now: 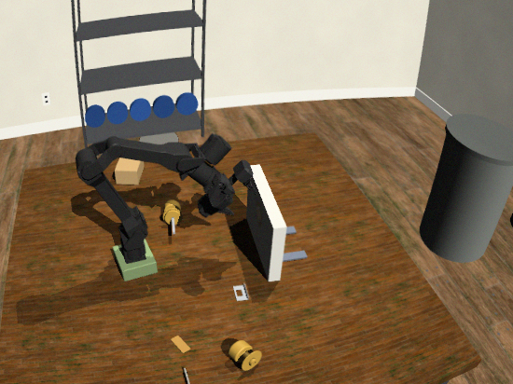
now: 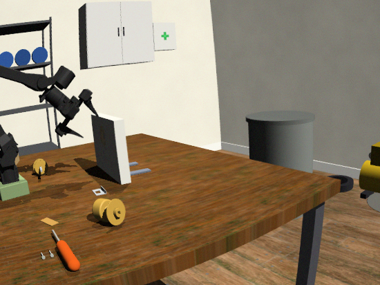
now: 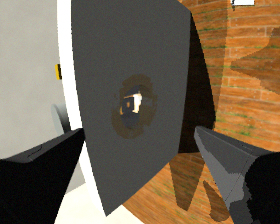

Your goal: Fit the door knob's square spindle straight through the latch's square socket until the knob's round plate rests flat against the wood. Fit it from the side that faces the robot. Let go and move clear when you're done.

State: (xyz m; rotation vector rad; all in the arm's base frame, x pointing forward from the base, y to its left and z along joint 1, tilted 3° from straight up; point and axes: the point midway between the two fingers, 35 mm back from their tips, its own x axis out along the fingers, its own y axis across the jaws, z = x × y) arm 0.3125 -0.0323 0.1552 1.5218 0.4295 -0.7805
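Now: hand 8 cm short of the door panel, 8 cm above it and 2 cm to the left of it. Also, from my hand: orange screwdriver: 47 cm to the right, 31 cm behind, 19 cm below; tan plate: 29 cm to the right, 28 cm behind, 20 cm below; cardboard box: 52 cm to the left, 22 cm behind, 17 cm below.
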